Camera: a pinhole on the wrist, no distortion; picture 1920 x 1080 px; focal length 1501.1 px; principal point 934.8 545.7 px. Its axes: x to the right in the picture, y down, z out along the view. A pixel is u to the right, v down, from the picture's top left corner.
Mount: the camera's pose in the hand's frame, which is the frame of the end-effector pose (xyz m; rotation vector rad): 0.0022 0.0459 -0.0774 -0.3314 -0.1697 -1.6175
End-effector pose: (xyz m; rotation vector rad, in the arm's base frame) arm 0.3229 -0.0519 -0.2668 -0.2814 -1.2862 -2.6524
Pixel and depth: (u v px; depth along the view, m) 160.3 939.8 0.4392
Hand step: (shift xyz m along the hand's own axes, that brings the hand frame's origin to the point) 0.1753 0.3869 0.2562
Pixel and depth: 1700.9 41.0 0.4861
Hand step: -0.1179 -0.0273 0.4747
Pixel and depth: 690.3 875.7 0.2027
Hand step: 0.0702 0.1361 0.0998
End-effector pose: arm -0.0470 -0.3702 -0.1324 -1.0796 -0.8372 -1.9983
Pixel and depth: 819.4 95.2 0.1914
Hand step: -0.0331 0.1231 0.1041
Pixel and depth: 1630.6 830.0 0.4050
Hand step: 0.1144 -0.0136 0.3574
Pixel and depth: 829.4 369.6 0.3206
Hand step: 0.0012 0.1687 0.2220
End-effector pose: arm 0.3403 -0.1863 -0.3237 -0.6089 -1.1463 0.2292
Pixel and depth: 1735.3 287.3 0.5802
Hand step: -0.0472 -0.0615 0.5771
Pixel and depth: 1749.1 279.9 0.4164
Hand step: -0.0355 -0.0346 0.3937
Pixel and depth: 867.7 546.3 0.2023
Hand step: 0.0250 0.1167 0.1110
